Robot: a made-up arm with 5 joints. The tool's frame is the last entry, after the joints. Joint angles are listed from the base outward.
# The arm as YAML. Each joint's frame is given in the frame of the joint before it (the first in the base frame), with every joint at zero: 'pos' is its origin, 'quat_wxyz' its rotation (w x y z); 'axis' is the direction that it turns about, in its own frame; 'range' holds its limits. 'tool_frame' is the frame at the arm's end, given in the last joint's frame.
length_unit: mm
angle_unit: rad
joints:
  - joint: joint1
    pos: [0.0, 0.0, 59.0]
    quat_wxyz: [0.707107, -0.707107, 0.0, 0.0]
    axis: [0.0, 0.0, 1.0]
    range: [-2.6, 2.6]
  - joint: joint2
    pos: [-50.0, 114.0, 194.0]
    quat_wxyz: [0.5, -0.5, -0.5, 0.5]
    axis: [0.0, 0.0, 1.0]
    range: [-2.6, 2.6]
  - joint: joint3
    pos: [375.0, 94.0, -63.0]
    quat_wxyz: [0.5, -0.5, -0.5, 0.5]
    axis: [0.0, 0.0, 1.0]
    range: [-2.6, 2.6]
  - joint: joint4
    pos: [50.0, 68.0, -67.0]
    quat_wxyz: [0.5, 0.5, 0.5, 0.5]
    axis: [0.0, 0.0, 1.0]
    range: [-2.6, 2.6]
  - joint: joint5
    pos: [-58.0, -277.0, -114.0]
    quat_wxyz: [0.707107, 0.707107, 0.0, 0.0]
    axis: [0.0, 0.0, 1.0]
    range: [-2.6, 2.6]
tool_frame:
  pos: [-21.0, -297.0, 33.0]
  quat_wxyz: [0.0, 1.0, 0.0, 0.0]
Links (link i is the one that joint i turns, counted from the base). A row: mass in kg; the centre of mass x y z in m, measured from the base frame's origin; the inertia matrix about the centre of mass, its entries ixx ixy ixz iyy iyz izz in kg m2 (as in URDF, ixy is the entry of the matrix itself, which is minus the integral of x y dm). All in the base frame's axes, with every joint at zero. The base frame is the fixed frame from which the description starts. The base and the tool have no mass.
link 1: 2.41; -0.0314 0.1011 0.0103; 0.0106 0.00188 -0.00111 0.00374 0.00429 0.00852
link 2: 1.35; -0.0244 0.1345 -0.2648; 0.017 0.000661 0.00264 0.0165 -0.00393 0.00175
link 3: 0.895; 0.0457 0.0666 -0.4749; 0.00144 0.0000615 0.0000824 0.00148 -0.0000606 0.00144
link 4: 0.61; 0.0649 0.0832 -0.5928; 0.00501 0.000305 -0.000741 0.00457 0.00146 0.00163
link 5: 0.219; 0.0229 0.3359 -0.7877; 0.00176 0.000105 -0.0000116 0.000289 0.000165 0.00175
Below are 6 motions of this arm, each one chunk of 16 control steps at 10 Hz.
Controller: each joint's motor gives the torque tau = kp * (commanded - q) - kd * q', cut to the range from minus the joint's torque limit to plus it. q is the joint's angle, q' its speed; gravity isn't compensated. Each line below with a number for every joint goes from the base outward.
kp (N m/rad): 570 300 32 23 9.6
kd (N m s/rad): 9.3 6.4 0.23 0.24 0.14
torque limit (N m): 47 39 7.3 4.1 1
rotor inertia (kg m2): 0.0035 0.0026 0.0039 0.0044 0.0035
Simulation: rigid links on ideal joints. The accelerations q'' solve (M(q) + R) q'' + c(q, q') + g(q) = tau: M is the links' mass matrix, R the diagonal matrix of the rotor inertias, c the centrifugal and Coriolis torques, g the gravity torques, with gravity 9.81 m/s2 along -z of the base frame. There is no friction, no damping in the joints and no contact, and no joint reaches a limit. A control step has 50 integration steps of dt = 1/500 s. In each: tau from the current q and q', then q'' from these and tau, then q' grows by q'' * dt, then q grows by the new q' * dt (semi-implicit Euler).
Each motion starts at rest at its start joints. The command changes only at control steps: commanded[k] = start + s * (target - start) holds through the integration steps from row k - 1 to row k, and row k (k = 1, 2, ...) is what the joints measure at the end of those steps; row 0 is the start. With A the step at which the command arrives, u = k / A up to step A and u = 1 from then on. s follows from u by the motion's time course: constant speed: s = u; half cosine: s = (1 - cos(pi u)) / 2; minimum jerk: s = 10 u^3 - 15 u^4 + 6 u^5; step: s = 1 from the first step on.
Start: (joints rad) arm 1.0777 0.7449 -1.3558 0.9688 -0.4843
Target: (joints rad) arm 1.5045 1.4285 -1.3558 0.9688 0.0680
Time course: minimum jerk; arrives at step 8
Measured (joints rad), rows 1 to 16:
1: 1.0663 0.7399 -1.2800 0.9569 -0.4565
2: 1.1110 0.8044 -1.3197 0.9047 -0.4779
3: 1.1862 0.9482 -1.3476 0.9461 -0.3621
4: 1.2805 1.1210 -1.3281 0.9897 -0.1882
5: 1.3796 1.2720 -1.3178 0.9846 -0.0799
6: 1.4552 1.3828 -1.2941 0.9956 0.0296
7: 1.4931 1.4319 -1.3154 0.9953 0.0878
8: 1.5006 1.4288 -1.3024 0.9787 0.0801
9: 1.5010 1.4213 -1.2963 0.9593 0.0508
10: 1.5006 1.4255 -1.3051 0.9781 0.0713
11: 1.5004 1.4288 -1.3091 0.9847 0.0793
12: 1.5007 1.4251 -1.3006 0.9714 0.0652
13: 1.5007 1.4242 -1.3014 0.9708 0.0641
14: 1.5005 1.4268 -1.3066 0.9796 0.0736
15: 1.5006 1.4266 -1.3041 0.9773 0.0713
16: 1.5007 1.4250 -1.3020 0.9723 0.0659

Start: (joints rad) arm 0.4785 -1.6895 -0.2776 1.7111 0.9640
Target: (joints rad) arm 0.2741 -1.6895 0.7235 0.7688 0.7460
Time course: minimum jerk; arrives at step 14
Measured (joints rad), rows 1 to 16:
1: 0.4737 -1.6544 -0.3237 1.7037 0.9712
2: 0.4719 -1.6537 -0.3235 1.6750 1.0179
3: 0.4580 -1.6626 -0.2088 1.6312 0.9409
4: 0.4431 -1.6637 -0.1447 1.5452 0.9324
5: 0.4242 -1.6559 -0.0650 1.4530 0.9356
6: 0.3985 -1.6598 0.0843 1.3296 0.8858
7: 0.3715 -1.6628 0.2296 1.2001 0.8408
8: 0.3460 -1.6588 0.3428 1.0778 0.8287
9: 0.3216 -1.6570 0.4635 0.9621 0.8011
10: 0.3007 -1.6586 0.5725 0.8663 0.7669
11: 0.2860 -1.6564 0.6318 0.8009 0.7602
12: 0.2771 -1.6540 0.6632 0.7668 0.7632
13: 0.2730 -1.6548 0.6804 0.7550 0.7586
14: 0.2725 -1.6545 0.6763 0.7572 0.7628
15: 0.2727 -1.6538 0.6717 0.7592 0.7688
16: 0.2725 -1.6543 0.6767 0.7566 0.7626

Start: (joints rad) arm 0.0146 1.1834 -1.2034 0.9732 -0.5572
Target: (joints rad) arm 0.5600 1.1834 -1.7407 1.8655 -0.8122
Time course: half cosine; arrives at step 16
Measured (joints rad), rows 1 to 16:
1: 0.0189 1.1409 -1.2013 0.9348 -0.5611
2: 0.0363 1.1321 -1.1833 0.9044 -0.6316
3: 0.0591 1.1457 -1.2614 1.0215 -0.5923
4: 0.0920 1.1548 -1.2882 1.0945 -0.5955
5: 0.1341 1.1415 -1.3152 1.1152 -0.6449
6: 0.1806 1.1413 -1.3677 1.2013 -0.6639
7: 0.2304 1.1503 -1.4292 1.3217 -0.6662
8: 0.2832 1.1491 -1.4730 1.4013 -0.6930
9: 0.3361 1.1453 -1.5182 1.4760 -0.7218
10: 0.3866 1.1488 -1.5749 1.5770 -0.7385
11: 0.4333 1.1517 -1.6174 1.6624 -0.7535
12: 0.4744 1.1503 -1.6482 1.7202 -0.7717
13: 0.5081 1.1507 -1.6825 1.7762 -0.7876
14: 0.5331 1.1525 -1.7052 1.8210 -0.7962
15: 0.5487 1.1523 -1.7113 1.8391 -0.8004
16: 0.5540 1.1517 -1.7140 1.8410 -0.8042

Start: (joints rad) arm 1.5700 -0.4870 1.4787 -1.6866 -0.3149
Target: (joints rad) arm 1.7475 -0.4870 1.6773 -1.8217 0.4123
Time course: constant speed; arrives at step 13
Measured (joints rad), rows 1 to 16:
1: 1.5536 -0.4868 1.5152 -1.7021 -0.2629
2: 1.5794 -0.4874 1.5225 -1.6997 -0.1860
3: 1.5894 -0.4872 1.5361 -1.7291 -0.1466
4: 1.6036 -0.4869 1.5568 -1.7289 -0.0829
5: 1.6175 -0.4879 1.5679 -1.7396 -0.0184
6: 1.6308 -0.4871 1.5864 -1.7560 0.0290
7: 1.6450 -0.4876 1.5991 -1.7630 0.0925
8: 1.6581 -0.4877 1.6176 -1.7740 0.1506
9: 1.6722 -0.4877 1.6304 -1.7864 0.2058
10: 1.6857 -0.4878 1.6477 -1.7967 0.2647
11: 1.6994 -0.4880 1.6624 -1.8068 0.3234
12: 1.7132 -0.4880 1.6781 -1.8190 0.3798
13: 1.7269 -0.4881 1.6934 -1.8293 0.4380
14: 1.7211 -0.4883 1.6815 -1.8271 0.4220
15: 1.7234 -0.4879 1.6903 -1.8289 0.4228
16: 1.7225 -0.4882 1.6843 -1.8262 0.4243

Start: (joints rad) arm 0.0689 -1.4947 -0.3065 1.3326 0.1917
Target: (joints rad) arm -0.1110 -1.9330 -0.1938 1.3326 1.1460
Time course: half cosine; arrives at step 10
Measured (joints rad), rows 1 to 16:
1: 0.0650 -1.4697 -0.3671 1.3340 0.2181
2: 0.0572 -1.4995 -0.3949 1.3500 0.3551
3: 0.0310 -1.5665 -0.2900 1.3417 0.4349
4: 0.0067 -1.6335 -0.2863 1.3242 0.5625
5: -0.0183 -1.6911 -0.3098 1.3559 0.7777
6: -0.0470 -1.7613 -0.2747 1.3434 0.9058
7: -0.0736 -1.8265 -0.2370 1.3342 1.0042
8: -0.0919 -1.8686 -0.2494 1.3535 1.1265
9: -0.1037 -1.8918 -0.2575 1.3466 1.1878
10: -0.1089 -1.9009 -0.2415 1.3485 1.1776
11: -0.1086 -1.8988 -0.2498 1.3507 1.1782
12: -0.1078 -1.8960 -0.2626 1.3497 1.1940
13: -0.1083 -1.8975 -0.2512 1.3515 1.1840
14: -0.1087 -1.8992 -0.2476 1.3482 1.1783
15: -0.1082 -1.8974 -0.2561 1.3504 1.1868
16: -0.1081 -1.8970 -0.2556 1.3510 1.1876

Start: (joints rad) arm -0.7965 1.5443 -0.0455 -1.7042 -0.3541
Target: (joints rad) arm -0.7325 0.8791 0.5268 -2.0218 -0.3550
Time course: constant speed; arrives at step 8
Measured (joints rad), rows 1 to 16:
1: -0.7831 1.4035 0.0615 -1.7186 -0.3521
2: -0.7753 1.3342 0.1129 -1.7761 -0.3360
3: -0.7660 1.2507 0.1960 -1.8107 -0.3495
4: -0.7572 1.1654 0.2631 -1.8415 -0.3298
5: -0.7484 1.0842 0.3375 -1.8879 -0.3388
6: -0.7397 1.0005 0.4080 -1.9251 -0.3334
7: -0.7308 0.9184 0.4827 -1.9617 -0.3297
8: -0.7220 0.8358 0.5532 -2.0047 -0.3306
9: -0.7242 0.8641 0.5096 -1.9916 -0.3181
10: -0.7231 0.8567 0.5324 -1.9871 -0.3276
11: -0.7237 0.8574 0.5210 -1.9935 -0.3213
12: -0.7235 0.8582 0.5260 -1.9923 -0.3280
13: -0.7235 0.8575 0.5245 -1.9896 -0.3212
14: -0.7235 0.8579 0.5248 -1.9922 -0.3256
15: -0.7235 0.8577 0.5244 -1.9919 -0.3246
16: -0.7235 0.8578 0.5250 -1.9905 -0.3235

